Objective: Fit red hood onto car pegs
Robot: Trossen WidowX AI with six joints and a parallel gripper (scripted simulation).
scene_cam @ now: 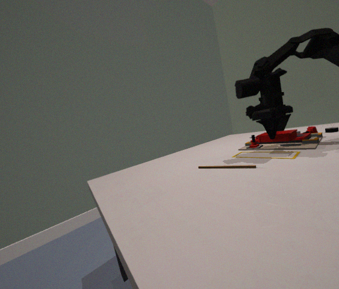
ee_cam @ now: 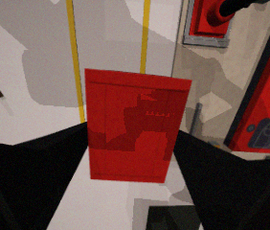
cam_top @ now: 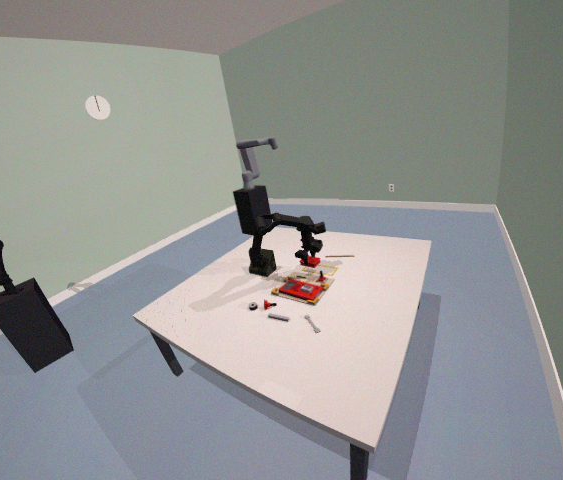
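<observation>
Right now my gripper tip is 11 cm short of the grey engine block, 19 cm to the left of it and 3 cm above it. From my gripper tip the other things lie so: red hood: 1 cm above; thin wooden stick: 7 cm ahead, 21 cm to the left, 5 cm below; black wheel: 5 cm behind, 41 cm to the right, 5 cm below.
</observation>
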